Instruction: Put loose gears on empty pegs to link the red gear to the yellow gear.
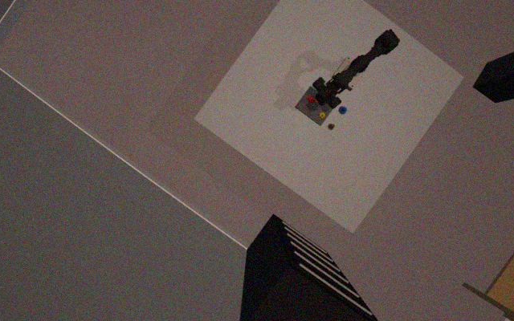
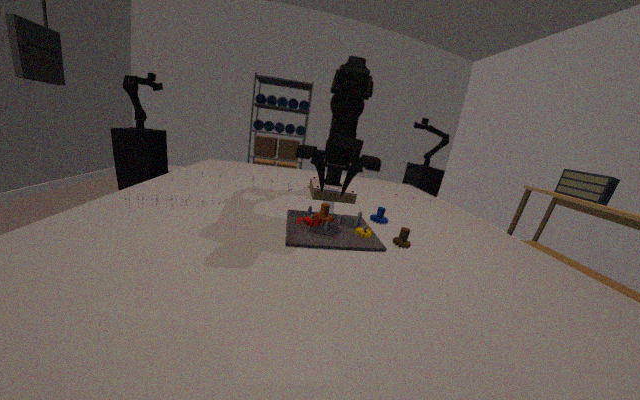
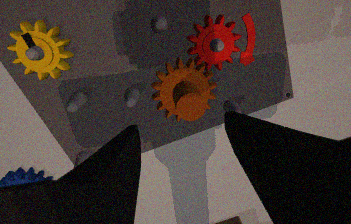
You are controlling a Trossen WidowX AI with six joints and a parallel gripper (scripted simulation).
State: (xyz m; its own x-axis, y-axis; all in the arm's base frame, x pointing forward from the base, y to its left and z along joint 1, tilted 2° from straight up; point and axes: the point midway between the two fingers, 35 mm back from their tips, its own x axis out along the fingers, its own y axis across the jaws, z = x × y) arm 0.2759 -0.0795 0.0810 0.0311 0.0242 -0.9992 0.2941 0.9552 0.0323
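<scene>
My gripper tip is 10 mm past the orange gear, 10 mm to the left of it and 60 mm above it. Also, from my gripper tip: blue gear: 40 mm behind, 170 mm to the left, 70 mm below; red gear: 20 mm ahead, 40 mm to the right, 70 mm below; yellow gear: 60 mm ahead, 70 mm to the left, 70 mm below.
</scene>
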